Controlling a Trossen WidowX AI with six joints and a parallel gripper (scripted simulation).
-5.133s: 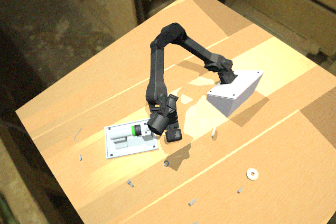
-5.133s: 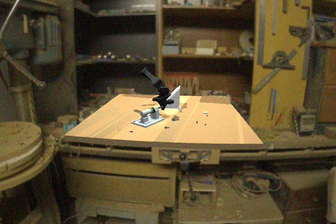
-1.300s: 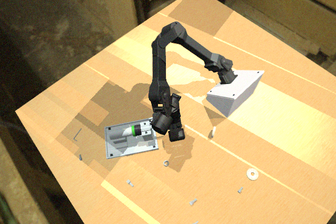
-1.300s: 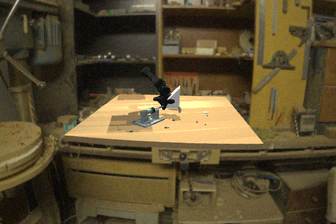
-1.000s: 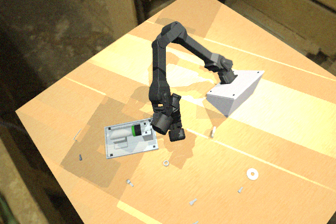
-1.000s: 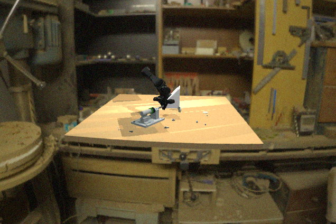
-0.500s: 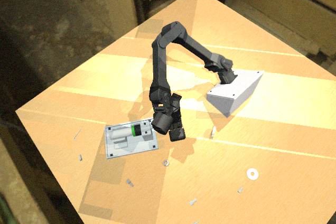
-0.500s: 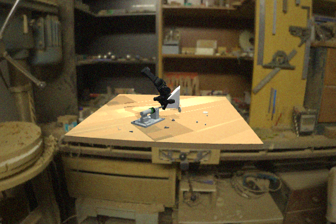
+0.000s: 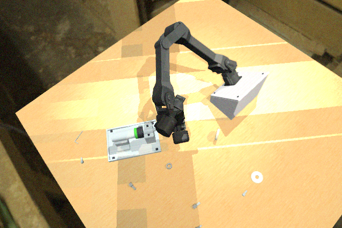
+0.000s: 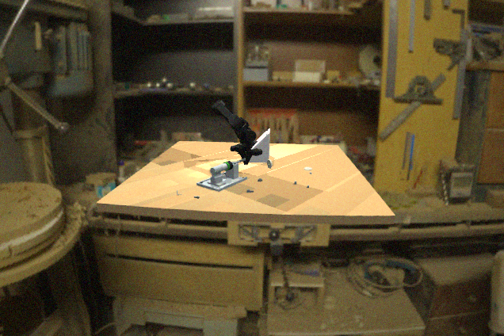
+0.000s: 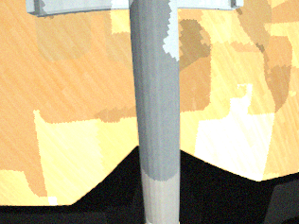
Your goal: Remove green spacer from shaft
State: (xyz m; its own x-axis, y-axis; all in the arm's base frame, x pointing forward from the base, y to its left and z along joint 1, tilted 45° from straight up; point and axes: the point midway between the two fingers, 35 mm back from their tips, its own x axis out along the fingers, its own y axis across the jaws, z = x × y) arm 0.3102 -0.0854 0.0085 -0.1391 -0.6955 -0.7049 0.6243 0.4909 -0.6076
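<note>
Right now the grey shaft is 6 cm ahead of my gripper tip, 5 cm to the right of it and 3 cm above it. From my gripper tip the other things lie so: green spacer (14 cm ahead, 11 cm to the right, 3 cm above); then allen key (33 cm to the right, 32 cm ahead, 4 cm below).
</note>
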